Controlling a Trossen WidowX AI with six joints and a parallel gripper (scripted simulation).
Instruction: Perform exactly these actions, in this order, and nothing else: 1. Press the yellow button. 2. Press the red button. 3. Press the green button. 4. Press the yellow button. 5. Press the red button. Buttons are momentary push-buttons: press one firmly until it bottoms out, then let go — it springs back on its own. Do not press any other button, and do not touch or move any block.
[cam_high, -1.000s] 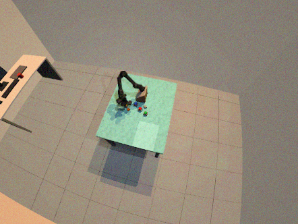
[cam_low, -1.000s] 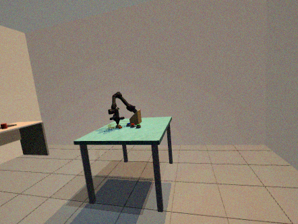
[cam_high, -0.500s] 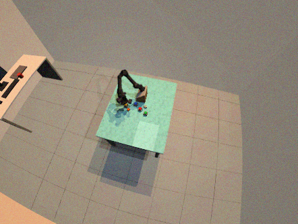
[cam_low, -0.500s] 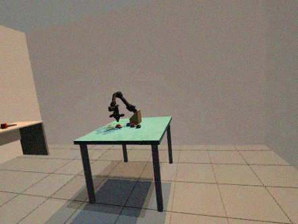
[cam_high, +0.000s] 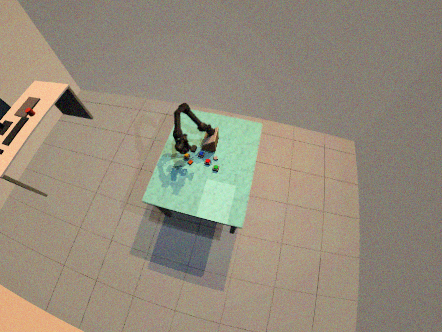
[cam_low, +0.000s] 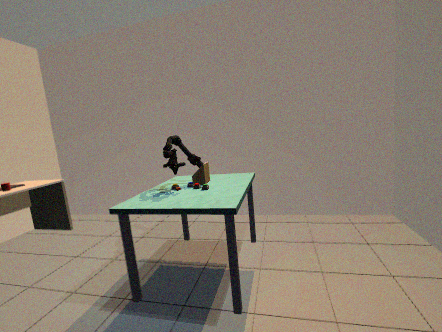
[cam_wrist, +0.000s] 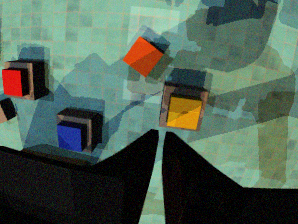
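Now: the red button 180 mm to the left of my gripper tip, 90 mm below it and 20 mm ahead of it. Also, from my gripper tip: green button: 270 mm to the left, 90 mm below, 70 mm ahead; then yellow button: 90 mm below, 20 mm to the right, 20 mm behind; then orange block: 120 mm below, 40 mm ahead, 20 mm to the left.
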